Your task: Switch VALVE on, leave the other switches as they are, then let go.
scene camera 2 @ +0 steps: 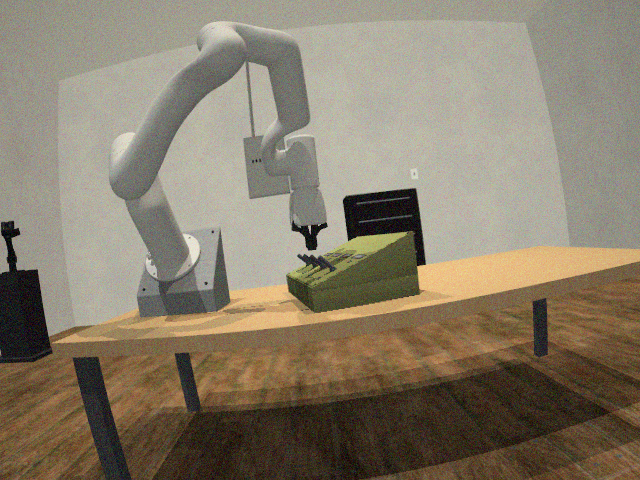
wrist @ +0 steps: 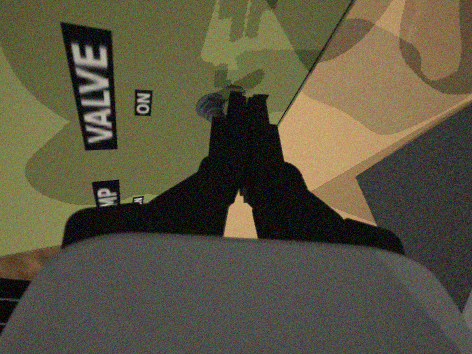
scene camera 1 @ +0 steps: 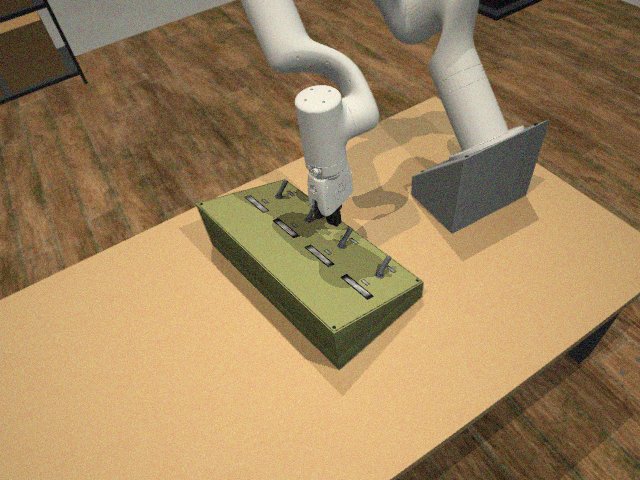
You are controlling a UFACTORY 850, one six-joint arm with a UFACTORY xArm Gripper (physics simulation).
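Observation:
The green switch box (scene camera 1: 258, 248) (scene camera 2: 377, 276) stands on the table with several dark levers that lean toward its low edge, away from the ON labels. The VALVE label (wrist: 94, 87) and its ON label (wrist: 143, 102) read clearly in the wrist view. The VALVE lever (scene camera 1: 309, 219) shows near its base in scene camera 1; its collar (wrist: 210, 106) shows beside the fingers, which hide most of the lever in the wrist view. It appears to lean like the others. My gripper (scene camera 1: 334, 222) (scene camera 2: 310, 248) (wrist: 241, 118) is shut and empty, a little above the levers.
Neighbouring levers are the far one (scene camera 1: 281, 189) and two on the near side (scene camera 1: 345, 238) (scene camera 1: 383, 266). A part-hidden label (wrist: 107, 194) ends in "MP". The grey arm base (scene camera 1: 485, 180) (scene camera 2: 183, 273) stands beyond the low edge on the table (scene camera 1: 155, 387) (scene camera 2: 491, 268).

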